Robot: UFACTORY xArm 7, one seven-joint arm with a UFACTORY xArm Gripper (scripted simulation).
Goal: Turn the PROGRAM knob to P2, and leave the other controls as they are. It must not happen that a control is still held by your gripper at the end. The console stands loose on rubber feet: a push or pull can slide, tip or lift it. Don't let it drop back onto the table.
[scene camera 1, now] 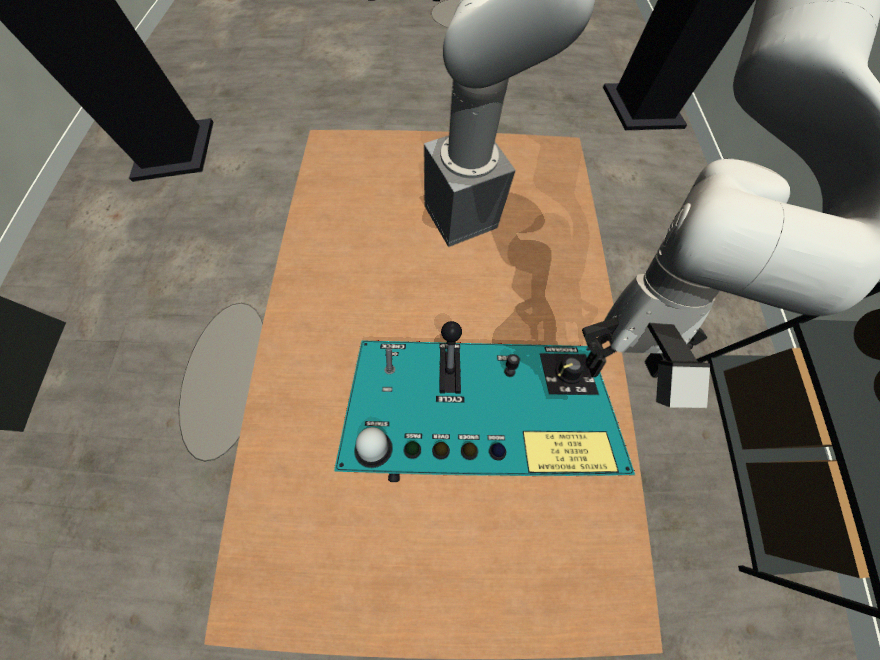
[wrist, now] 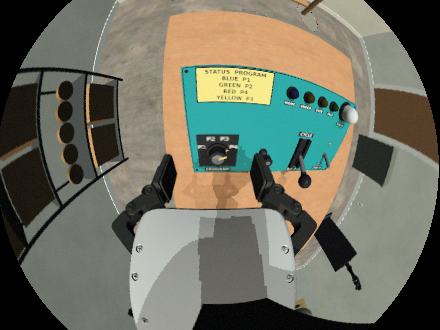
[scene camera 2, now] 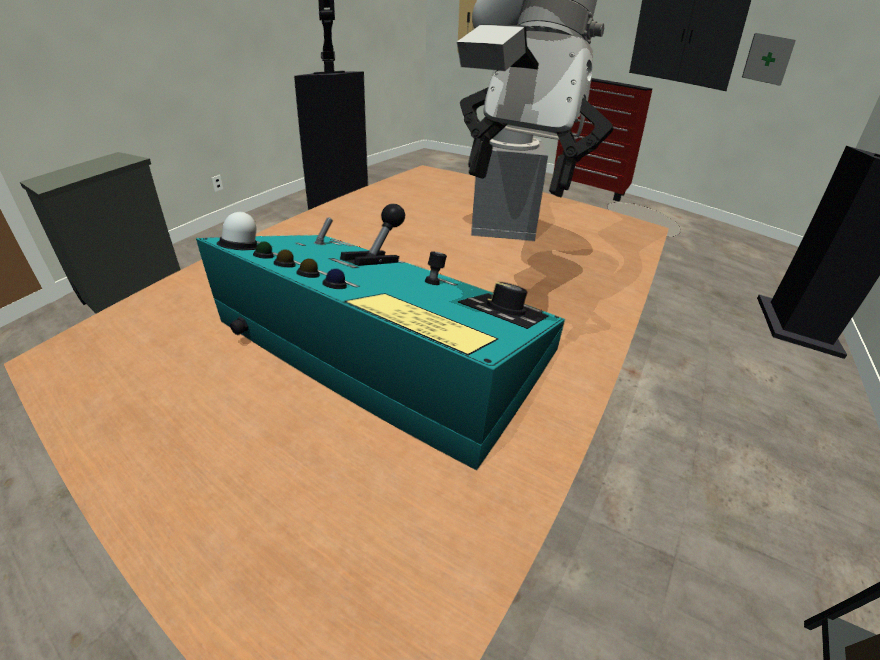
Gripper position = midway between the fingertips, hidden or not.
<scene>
In view: the gripper (scene camera 1: 620, 369) and a teal console (scene camera 2: 441, 360).
The teal console shows as well in scene camera 1 (scene camera 1: 545, 418). The gripper also shows in the wrist view (wrist: 212, 163).
</scene>
